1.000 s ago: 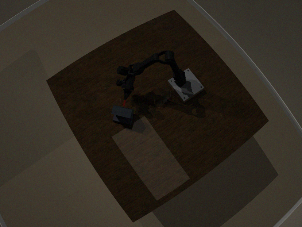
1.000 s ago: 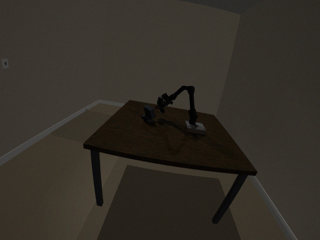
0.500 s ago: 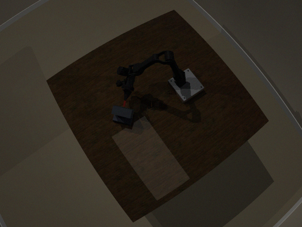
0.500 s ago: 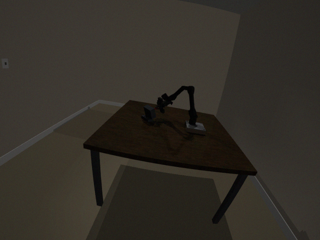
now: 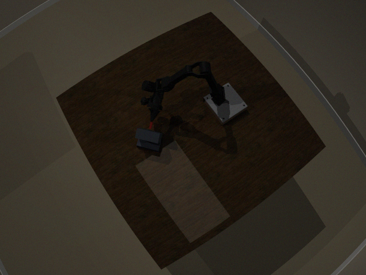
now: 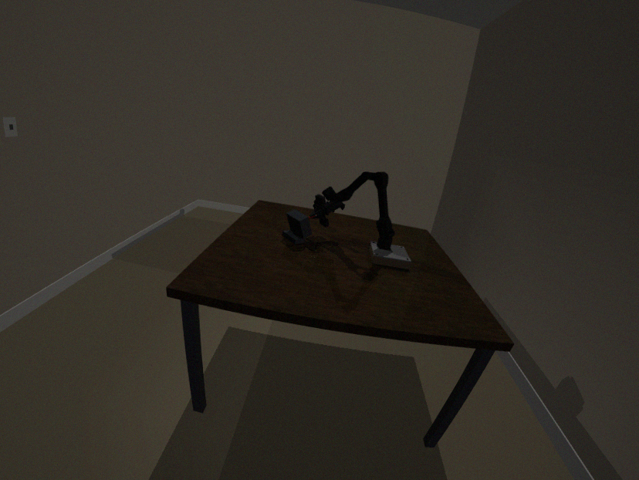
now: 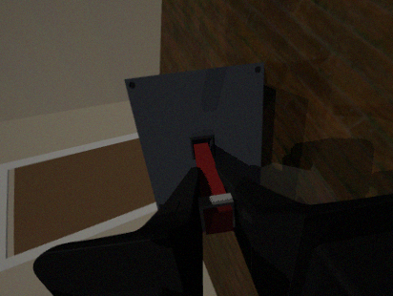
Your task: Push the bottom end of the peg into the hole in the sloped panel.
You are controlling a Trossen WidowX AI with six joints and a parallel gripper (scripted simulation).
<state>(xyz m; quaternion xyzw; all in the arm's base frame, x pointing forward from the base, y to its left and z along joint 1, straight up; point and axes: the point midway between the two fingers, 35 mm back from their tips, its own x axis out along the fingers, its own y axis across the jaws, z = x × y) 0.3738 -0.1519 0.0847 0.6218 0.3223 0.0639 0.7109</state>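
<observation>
Right now the sloped panel is 60 mm ahead of my gripper tip, 40 mm to the left of it and 30 mm below it. Also, from my gripper tip: peg 10 mm behind, 10 mm to the right, 10 mm above.
</observation>
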